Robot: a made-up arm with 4 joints.
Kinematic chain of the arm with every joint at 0, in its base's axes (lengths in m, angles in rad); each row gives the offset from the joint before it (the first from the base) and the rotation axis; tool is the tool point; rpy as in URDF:
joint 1: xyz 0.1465 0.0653 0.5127 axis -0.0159 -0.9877 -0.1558
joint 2: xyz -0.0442 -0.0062 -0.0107 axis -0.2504 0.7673 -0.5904
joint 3: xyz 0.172 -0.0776 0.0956 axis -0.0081 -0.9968 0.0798
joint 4: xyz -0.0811 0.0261 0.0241 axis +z
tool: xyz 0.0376 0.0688 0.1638 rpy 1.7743 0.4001 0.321
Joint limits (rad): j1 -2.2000..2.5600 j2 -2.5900..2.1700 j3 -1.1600..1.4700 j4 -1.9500..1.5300
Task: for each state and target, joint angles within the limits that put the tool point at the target. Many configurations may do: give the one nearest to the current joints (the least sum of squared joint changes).
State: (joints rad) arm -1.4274 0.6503 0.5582 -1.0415
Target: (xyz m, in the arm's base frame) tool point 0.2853 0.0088 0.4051
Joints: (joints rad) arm -1.4304 1.3990 0.9167 -1.1799
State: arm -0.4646 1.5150 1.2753 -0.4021
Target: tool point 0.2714 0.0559 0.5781
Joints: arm -0.3817 1.1144 0.9743 -0.3343
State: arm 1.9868 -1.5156 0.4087 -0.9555
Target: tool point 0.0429 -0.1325 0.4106
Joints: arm 1.4483 -2.0775 0.8530 -1.4135
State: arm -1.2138 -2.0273 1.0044 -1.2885
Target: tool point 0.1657 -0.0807 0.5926
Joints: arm -1.2137 -1.5746 1.3250 -0.9234
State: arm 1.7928 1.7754 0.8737 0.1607
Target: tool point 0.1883 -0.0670 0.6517
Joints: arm 1.2997 1.9626 0.5334 0.1497
